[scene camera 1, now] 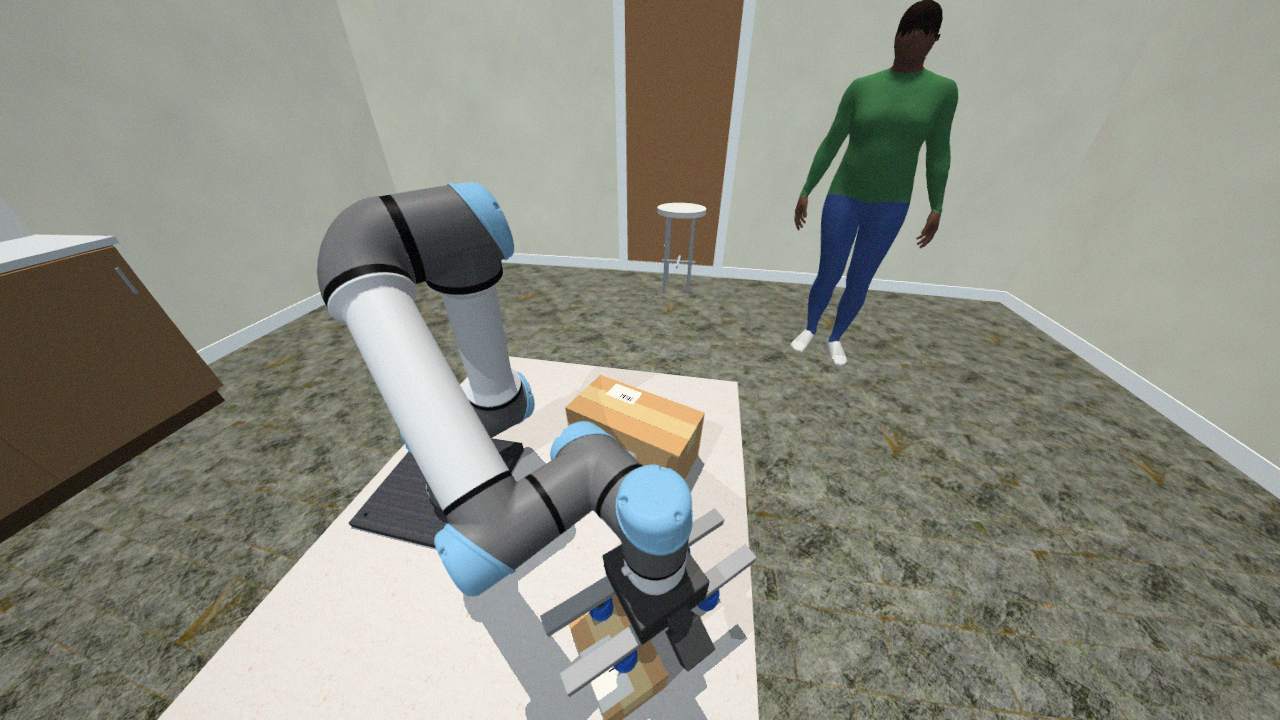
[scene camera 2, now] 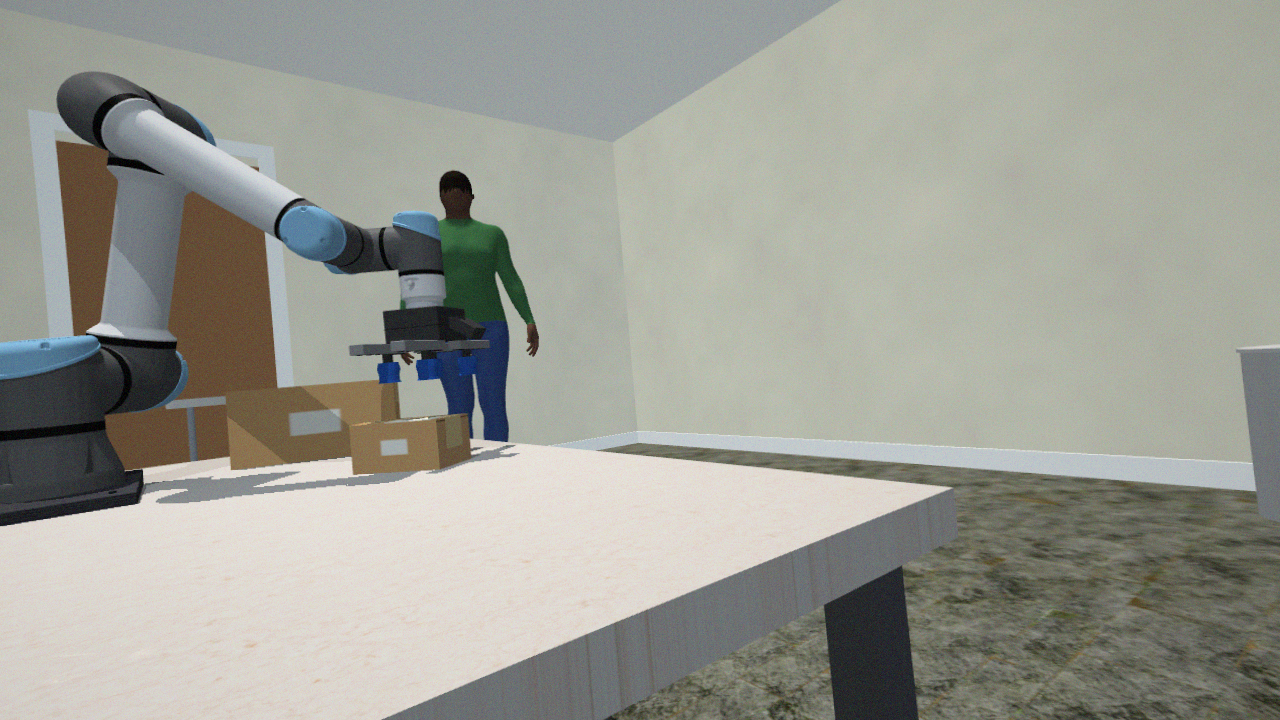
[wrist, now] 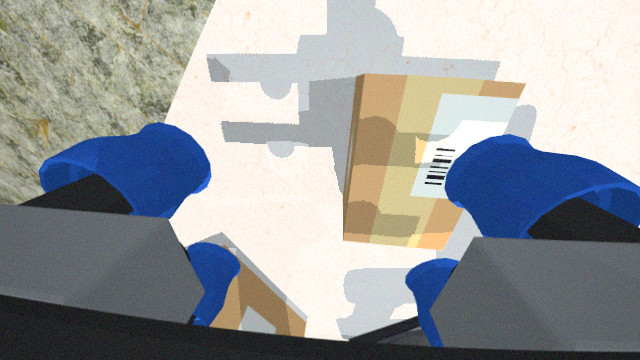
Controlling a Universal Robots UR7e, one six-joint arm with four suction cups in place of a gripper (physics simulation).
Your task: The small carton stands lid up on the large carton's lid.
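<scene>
The small carton stands on the table, a barcode label and tape on its upward lid. The large carton stands apart from it, nearer the robot base side, its taped and labelled lid up and bare. My gripper, four blue suction cups on grey bars, is open and holds nothing. It hangs over the small carton with a visible gap between cups and lid. In the wrist view, cups and bars cover part of the large carton; one cup overlaps the small carton's label edge.
The pale table carries the dark base plate. A person in a green top stands beyond the table. A stool stands by the door, and a brown cabinet is at the left.
</scene>
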